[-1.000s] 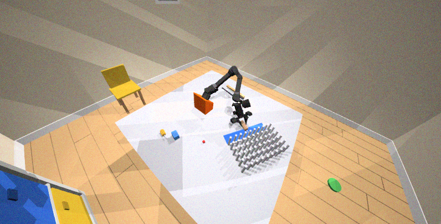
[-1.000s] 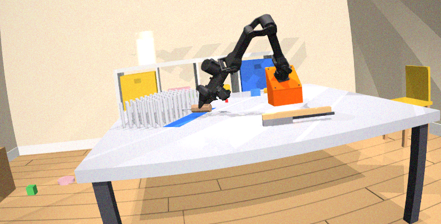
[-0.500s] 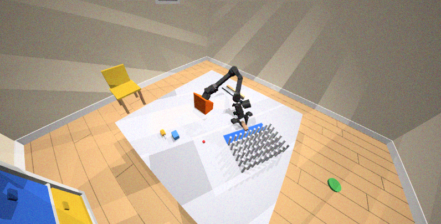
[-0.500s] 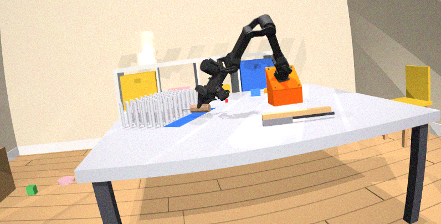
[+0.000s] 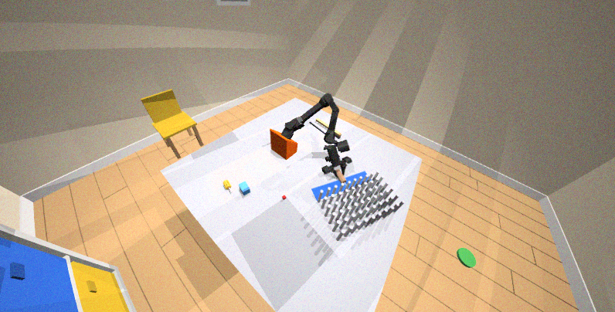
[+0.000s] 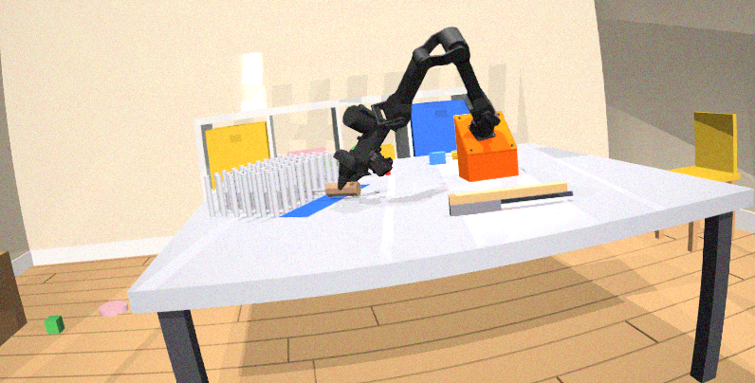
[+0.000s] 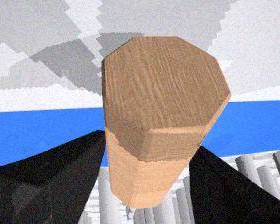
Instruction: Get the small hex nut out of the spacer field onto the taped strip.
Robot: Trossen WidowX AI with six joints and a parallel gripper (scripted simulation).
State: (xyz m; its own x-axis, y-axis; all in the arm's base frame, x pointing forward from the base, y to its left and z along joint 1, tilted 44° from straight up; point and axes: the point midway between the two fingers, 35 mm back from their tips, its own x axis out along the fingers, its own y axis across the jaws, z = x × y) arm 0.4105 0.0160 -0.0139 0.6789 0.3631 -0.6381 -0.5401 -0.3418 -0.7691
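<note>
Right now the blue taped strip is 40 mm ahead of my gripper tip, 30 mm to the right of it and 30 mm below it. From my gripper tip the other things lie so: small red cube (220 mm behind, 300 mm to the right, 20 mm below); then yellow piece (520 mm behind, 420 mm to the right, 10 mm below); then blue block (430 mm behind, 380 mm to the right, 10 mm below).
</note>
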